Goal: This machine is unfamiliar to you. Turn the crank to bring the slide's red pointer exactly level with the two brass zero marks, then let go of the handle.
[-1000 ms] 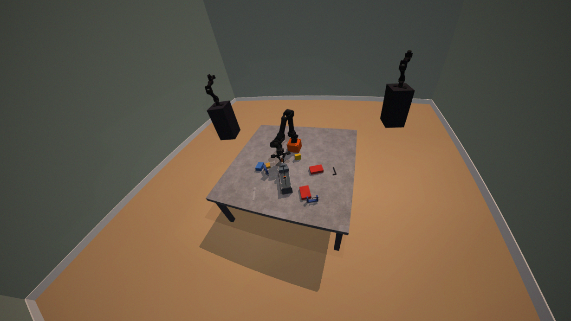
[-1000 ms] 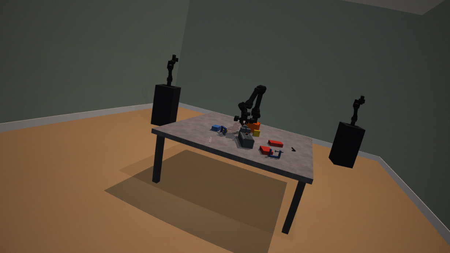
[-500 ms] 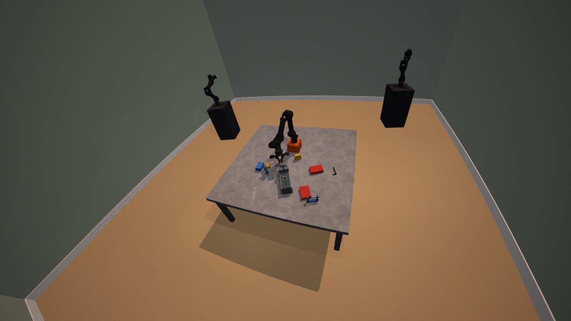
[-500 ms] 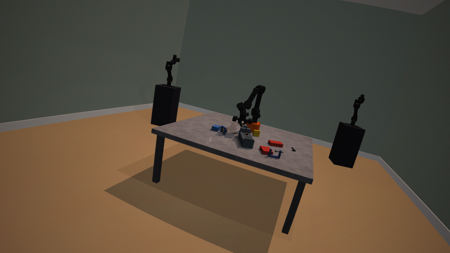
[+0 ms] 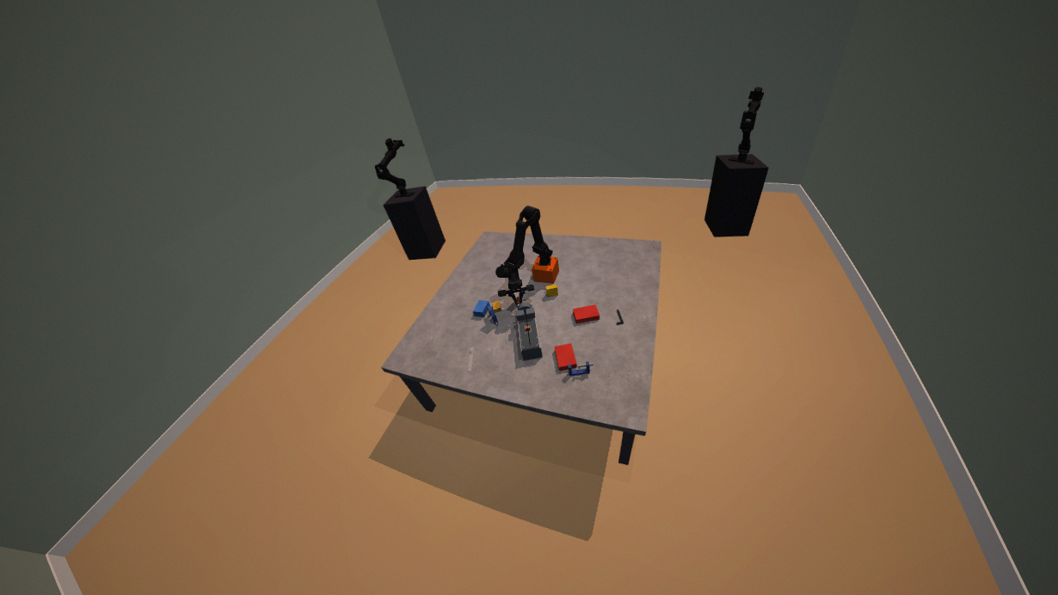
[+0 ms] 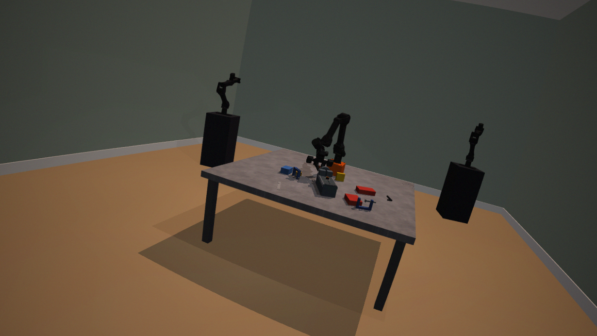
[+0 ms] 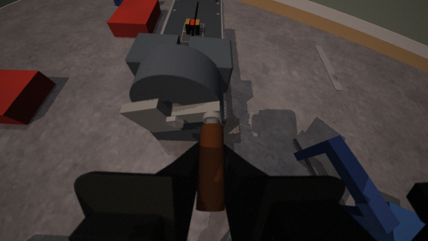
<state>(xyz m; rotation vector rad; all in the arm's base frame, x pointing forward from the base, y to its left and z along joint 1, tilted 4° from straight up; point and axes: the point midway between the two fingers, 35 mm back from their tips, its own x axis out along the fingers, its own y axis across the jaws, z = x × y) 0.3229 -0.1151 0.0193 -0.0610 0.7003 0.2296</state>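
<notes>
The brown crank handle is 2 cm behind my gripper tip and 2 cm above it. From my gripper tip the other things lie so: yellow cube: 17 cm behind, 15 cm to the left, 5 cm below; then red pointer: 15 cm ahead, 7 cm to the left, 1 cm above; then blue block: 5 cm behind, 23 cm to the right, 6 cm below.
</notes>
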